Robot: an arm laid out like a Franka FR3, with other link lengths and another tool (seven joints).
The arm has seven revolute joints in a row. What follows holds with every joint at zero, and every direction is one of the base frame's.
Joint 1 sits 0.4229 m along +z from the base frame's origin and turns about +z.
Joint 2 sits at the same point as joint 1 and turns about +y.
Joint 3 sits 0.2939 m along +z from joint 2 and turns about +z.
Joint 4 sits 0.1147 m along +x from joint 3 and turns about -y.
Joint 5 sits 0.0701 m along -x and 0.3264 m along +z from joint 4 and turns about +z.
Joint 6 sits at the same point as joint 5 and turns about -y.
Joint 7 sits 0.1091 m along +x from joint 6 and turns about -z.
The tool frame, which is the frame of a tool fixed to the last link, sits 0.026 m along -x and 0.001 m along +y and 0.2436 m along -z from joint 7; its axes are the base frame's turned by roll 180, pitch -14.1 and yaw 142.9 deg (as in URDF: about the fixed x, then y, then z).
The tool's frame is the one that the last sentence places.
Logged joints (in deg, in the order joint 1, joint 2, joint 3, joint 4, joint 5, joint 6, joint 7), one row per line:
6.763 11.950 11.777 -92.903 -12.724 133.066 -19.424
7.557 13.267 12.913 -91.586 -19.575 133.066 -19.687
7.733 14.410 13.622 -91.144 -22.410 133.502 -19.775
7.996 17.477 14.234 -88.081 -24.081 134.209 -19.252
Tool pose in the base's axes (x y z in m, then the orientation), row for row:
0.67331 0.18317 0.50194 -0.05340 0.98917 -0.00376 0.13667
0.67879 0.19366 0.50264 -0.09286 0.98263 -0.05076 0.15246
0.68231 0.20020 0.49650 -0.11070 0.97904 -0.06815 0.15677
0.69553 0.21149 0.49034 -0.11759 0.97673 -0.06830 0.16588
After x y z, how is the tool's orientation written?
As a quaternion, x y z w.
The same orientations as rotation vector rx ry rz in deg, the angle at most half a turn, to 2 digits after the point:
-8.86 164.05 -0.62
-15.26 161.53 -8.34
-18.15 160.55 -11.18
-19.19 159.37 -11.14

